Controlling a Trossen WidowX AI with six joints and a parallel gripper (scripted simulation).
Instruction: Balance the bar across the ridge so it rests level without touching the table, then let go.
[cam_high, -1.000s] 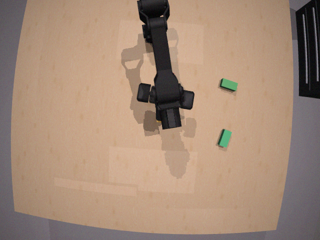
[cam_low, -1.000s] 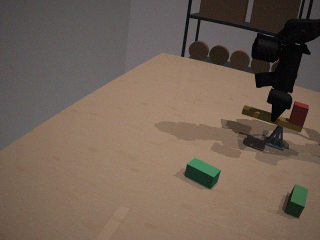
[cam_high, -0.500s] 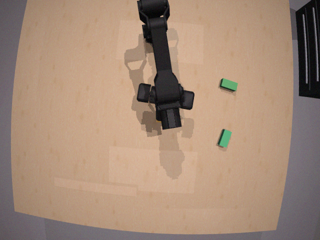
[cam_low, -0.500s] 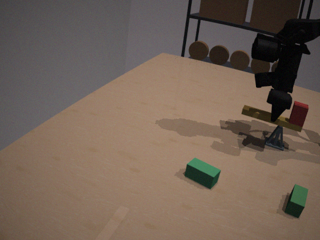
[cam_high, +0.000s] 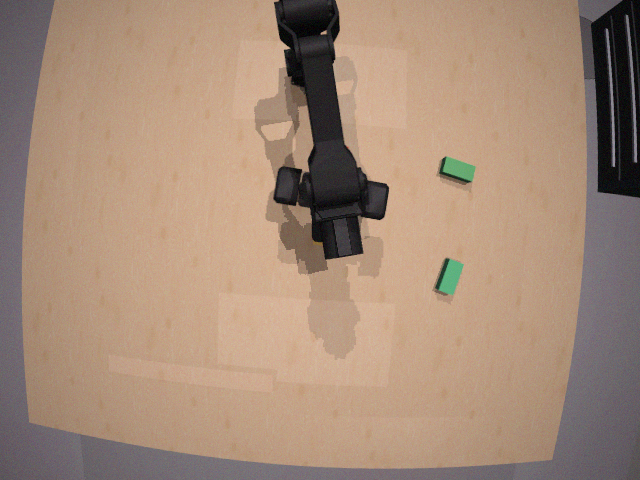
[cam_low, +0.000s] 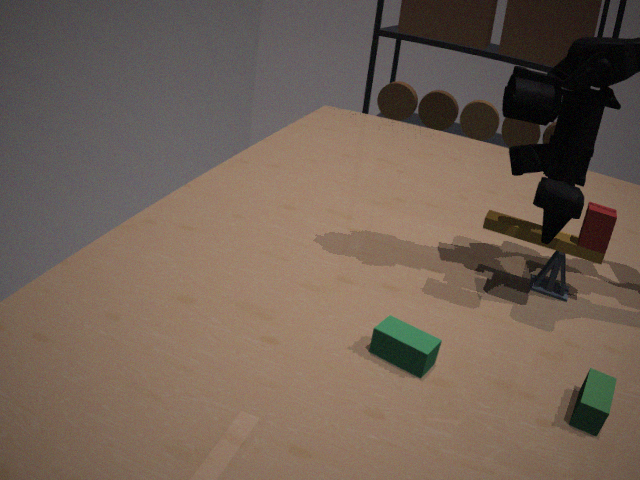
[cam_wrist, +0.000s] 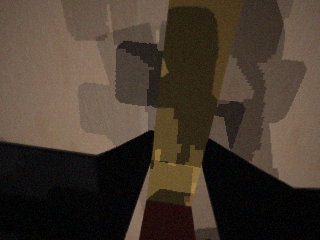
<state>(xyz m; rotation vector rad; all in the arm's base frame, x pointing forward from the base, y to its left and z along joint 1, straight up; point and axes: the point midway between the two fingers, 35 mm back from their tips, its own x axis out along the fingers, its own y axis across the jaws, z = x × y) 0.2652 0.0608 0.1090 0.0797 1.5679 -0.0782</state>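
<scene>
Now: the ridge 3 cm behind my gripper tip and 1 cm below it.
</scene>
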